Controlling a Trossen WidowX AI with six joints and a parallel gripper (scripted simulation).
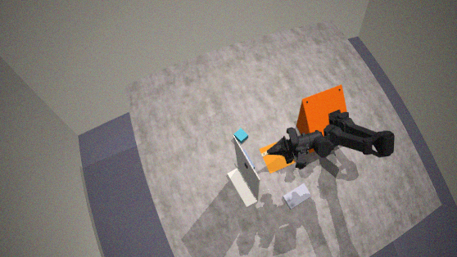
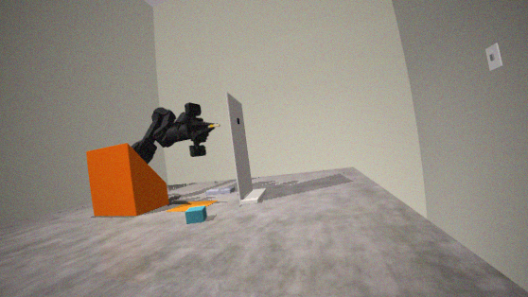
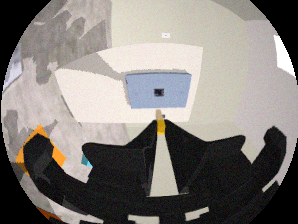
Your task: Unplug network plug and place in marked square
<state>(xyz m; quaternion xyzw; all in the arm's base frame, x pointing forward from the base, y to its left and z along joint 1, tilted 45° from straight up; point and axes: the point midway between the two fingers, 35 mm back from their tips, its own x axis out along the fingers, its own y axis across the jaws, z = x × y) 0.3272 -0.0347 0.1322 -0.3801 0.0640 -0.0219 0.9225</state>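
Now: the orange square 8 cm behind my gripper tip, 6 cm to the right of it and 25 cm below it. From my gripper tip the other things lie so: upright white panel: 9 cm ahead, 2 cm to the left, 10 cm below; then flat grey plate: 9 cm behind, 15 cm to the left, 25 cm below; then network plug: right at my gripper tip.
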